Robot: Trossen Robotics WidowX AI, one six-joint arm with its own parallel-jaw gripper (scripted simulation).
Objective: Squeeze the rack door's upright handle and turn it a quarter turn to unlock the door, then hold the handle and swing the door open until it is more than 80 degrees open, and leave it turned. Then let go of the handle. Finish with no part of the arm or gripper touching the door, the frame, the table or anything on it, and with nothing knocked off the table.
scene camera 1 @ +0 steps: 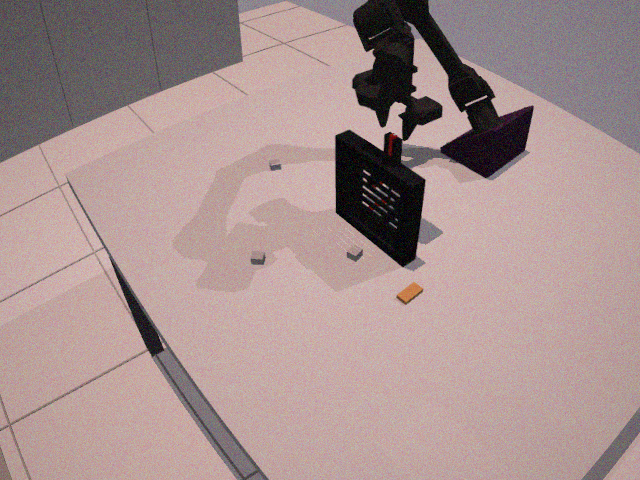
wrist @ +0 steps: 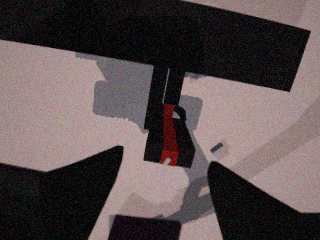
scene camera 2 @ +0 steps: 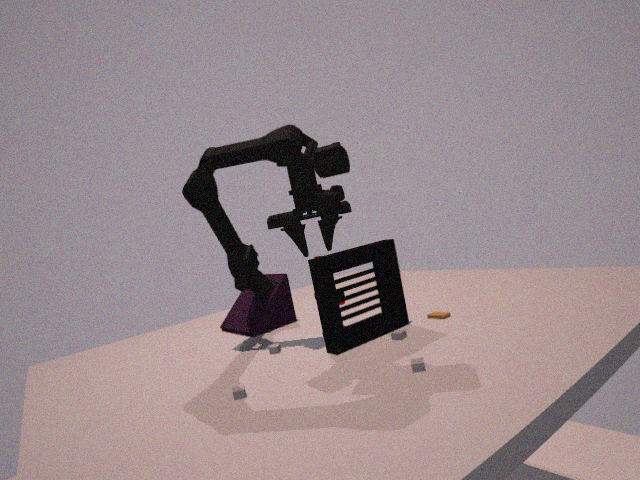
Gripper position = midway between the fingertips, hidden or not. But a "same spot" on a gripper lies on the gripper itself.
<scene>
my gripper: scene camera 1; wrist; scene camera 2 318,253
same spot on black rack frame: (scene camera 1: pixel 350 146) = (scene camera 2: pixel 336 255)
same spot on my gripper: (scene camera 1: pixel 408 127) = (wrist: pixel 72 163)
</scene>
